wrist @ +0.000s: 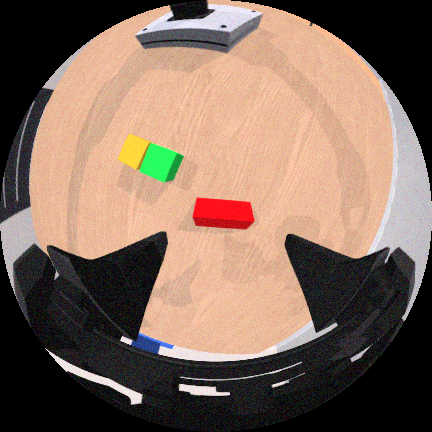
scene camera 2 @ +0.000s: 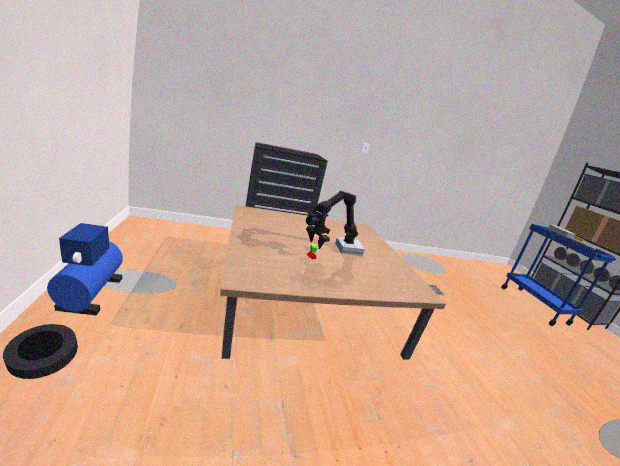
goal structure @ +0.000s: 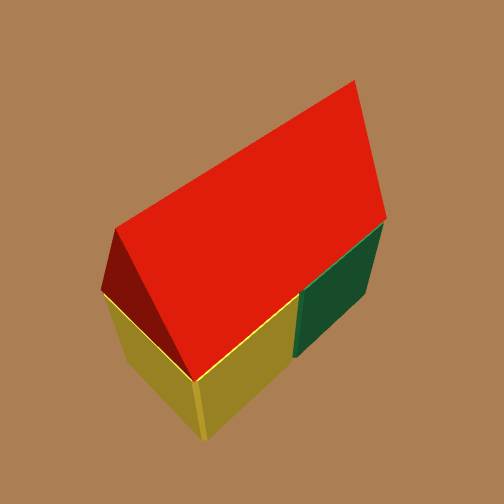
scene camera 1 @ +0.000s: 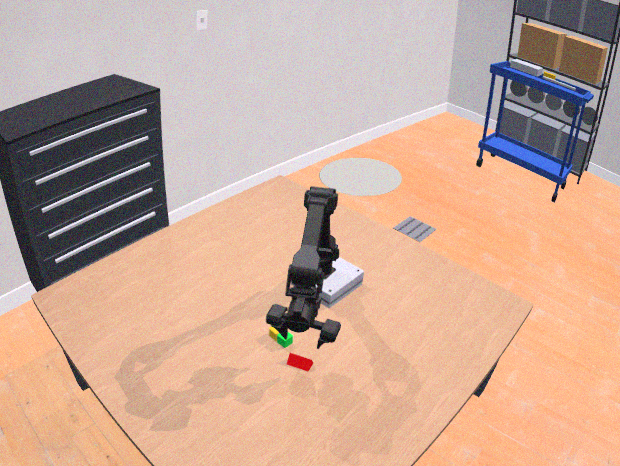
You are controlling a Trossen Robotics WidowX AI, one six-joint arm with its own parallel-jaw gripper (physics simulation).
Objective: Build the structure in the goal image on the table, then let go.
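Places are measured from the arm's base along level axes (x down, y right, z back), in millimetres.
Where they show: gripper, fingertip midpoint: [wrist: 228, 239] [scene camera 2: 315, 245] [scene camera 1: 302, 343]; arm's base at its link origin: [scene camera 2: 348, 241].
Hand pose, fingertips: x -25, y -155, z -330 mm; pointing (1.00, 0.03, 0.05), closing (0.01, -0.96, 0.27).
Each offset is from my fingertips to the centre of the thing. Level surfaces: height alone.
A yellow block {dz +42, dx +64, dy +119 mm} [scene camera 1: 273, 332] [wrist: 133, 151] and a green cube {dz +36, dx +64, dy +83 mm} [scene camera 1: 285, 339] [scene camera 2: 314, 248] [wrist: 160, 162] stand side by side on the table, touching or nearly so. A red oblong block {dz -10, dx +74, dy -1 mm} [scene camera 1: 299, 361] [scene camera 2: 311, 255] [wrist: 223, 213] lies on the table apart from them. My gripper [scene camera 1: 301, 340] [wrist: 228, 239] is open and empty above the table. In the wrist view the red block shows ahead of the gap between the fingertips. In scene camera 1 a finger hides part of the yellow and green blocks.
The arm's pale base [scene camera 1: 342, 280] [scene camera 2: 350, 246] [wrist: 200, 32] is bolted on the wooden table {dx +81 mm} [scene camera 1: 215, 280] [scene camera 2: 270, 280], behind the blocks. A dark drawer cabinet [scene camera 1: 100, 190] [scene camera 2: 285, 177] stands beyond the table. A blue cart [scene camera 1: 526, 155] stands on the floor.
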